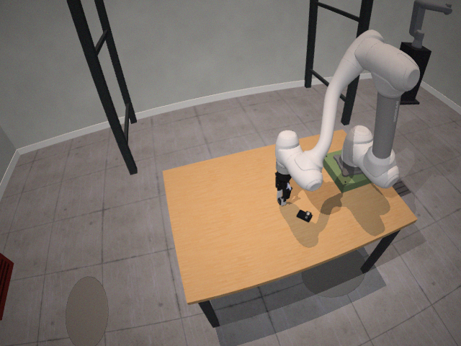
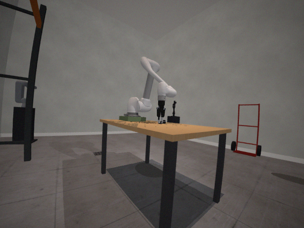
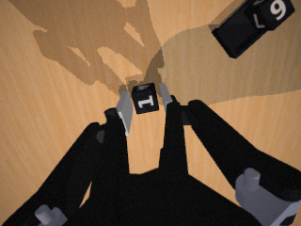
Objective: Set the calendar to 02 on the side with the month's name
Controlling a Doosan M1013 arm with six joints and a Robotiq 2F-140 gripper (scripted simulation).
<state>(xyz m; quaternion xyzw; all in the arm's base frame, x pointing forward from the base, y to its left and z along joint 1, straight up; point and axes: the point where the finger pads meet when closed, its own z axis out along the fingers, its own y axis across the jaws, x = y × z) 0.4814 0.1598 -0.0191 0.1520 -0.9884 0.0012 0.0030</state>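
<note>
My gripper is now 3 cm above the black number cube.
</note>
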